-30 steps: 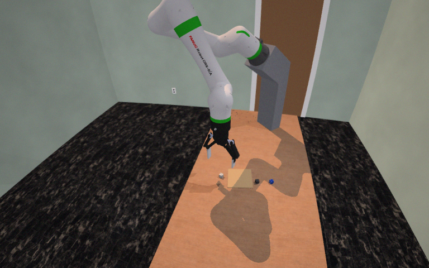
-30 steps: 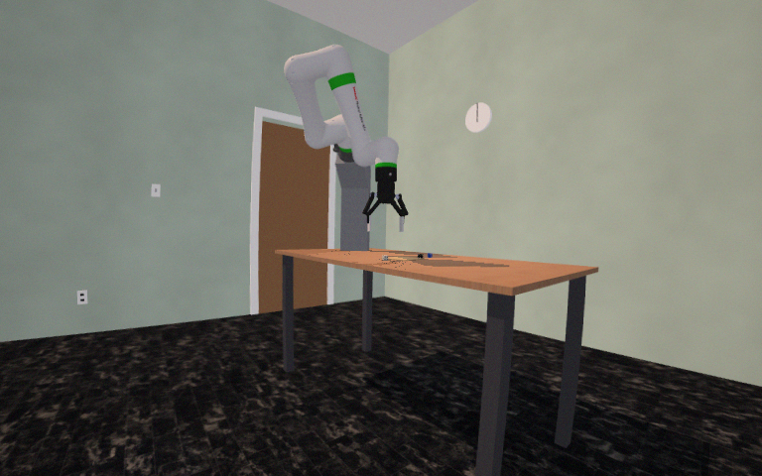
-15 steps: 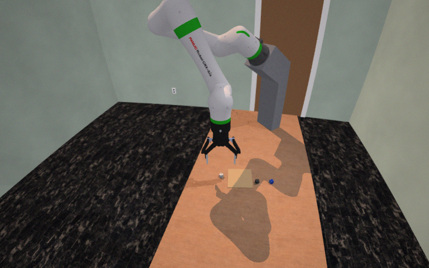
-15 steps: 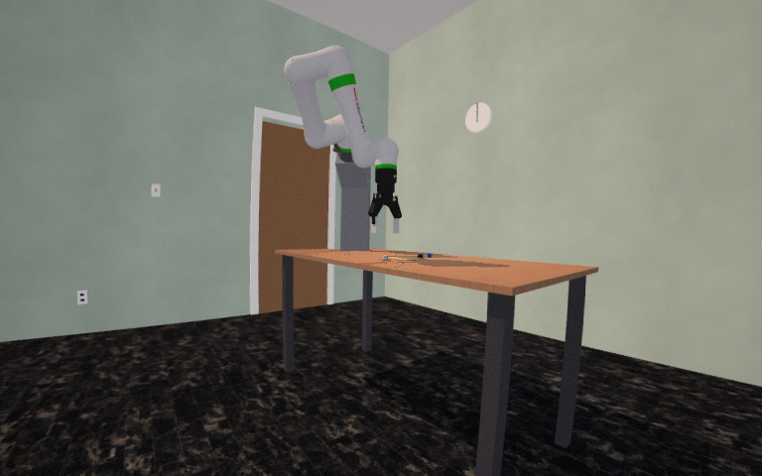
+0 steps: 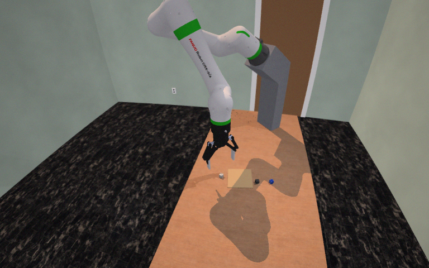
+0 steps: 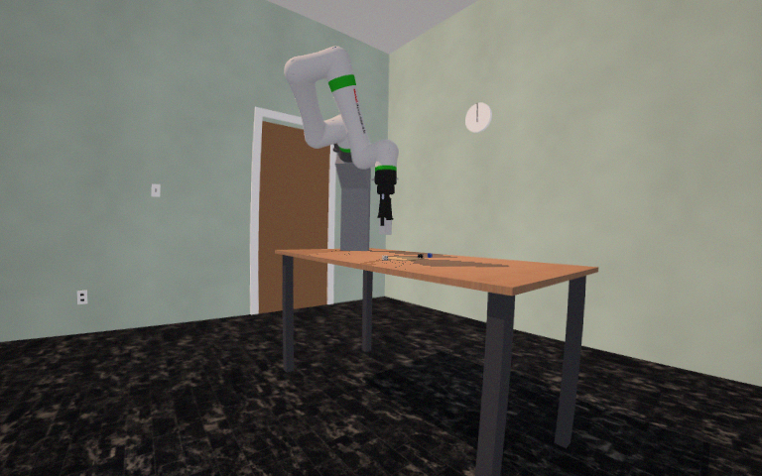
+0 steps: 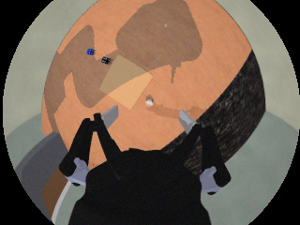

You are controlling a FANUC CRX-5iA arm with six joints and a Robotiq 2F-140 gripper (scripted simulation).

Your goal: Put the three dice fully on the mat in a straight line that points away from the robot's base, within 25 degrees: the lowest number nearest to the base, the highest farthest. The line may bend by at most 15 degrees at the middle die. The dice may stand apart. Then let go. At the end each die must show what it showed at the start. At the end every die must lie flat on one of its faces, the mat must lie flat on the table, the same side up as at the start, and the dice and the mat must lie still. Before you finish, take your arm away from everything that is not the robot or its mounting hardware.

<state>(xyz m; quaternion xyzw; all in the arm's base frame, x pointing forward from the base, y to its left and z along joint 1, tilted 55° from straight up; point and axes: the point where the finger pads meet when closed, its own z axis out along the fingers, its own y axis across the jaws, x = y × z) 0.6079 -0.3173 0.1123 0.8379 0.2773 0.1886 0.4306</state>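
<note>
My gripper is now 110 mm above the white die. Also, from my hand: tan mat (30 mm ahead, 110 mm to the left, 120 mm below); blue die (90 mm ahead, 280 mm to the left, 110 mm below); black die (70 mm ahead, 200 mm to the left, 110 mm below).
</note>
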